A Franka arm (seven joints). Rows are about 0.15 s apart.
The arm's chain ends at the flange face. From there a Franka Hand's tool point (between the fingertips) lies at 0.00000 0.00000 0.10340 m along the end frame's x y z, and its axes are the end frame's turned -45 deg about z.
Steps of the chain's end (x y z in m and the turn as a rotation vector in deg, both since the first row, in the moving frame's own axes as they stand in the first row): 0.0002 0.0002 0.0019 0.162 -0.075 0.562; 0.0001 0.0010 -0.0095 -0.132 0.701 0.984; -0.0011 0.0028 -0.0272 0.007 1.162 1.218; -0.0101 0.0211 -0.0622 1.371 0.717 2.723; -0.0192 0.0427 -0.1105 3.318 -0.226 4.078
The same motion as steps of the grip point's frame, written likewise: 0.0001 0.0000 0.0019 0.168 0.062 0.562; 0.0001 0.0018 -0.0095 -0.589 0.402 0.984; -0.0013 0.0027 -0.0272 -0.817 0.827 1.218; -0.0194 0.0070 -0.0622 0.462 1.476 2.723; -0.0397 0.0122 -0.1107 2.506 2.186 4.078
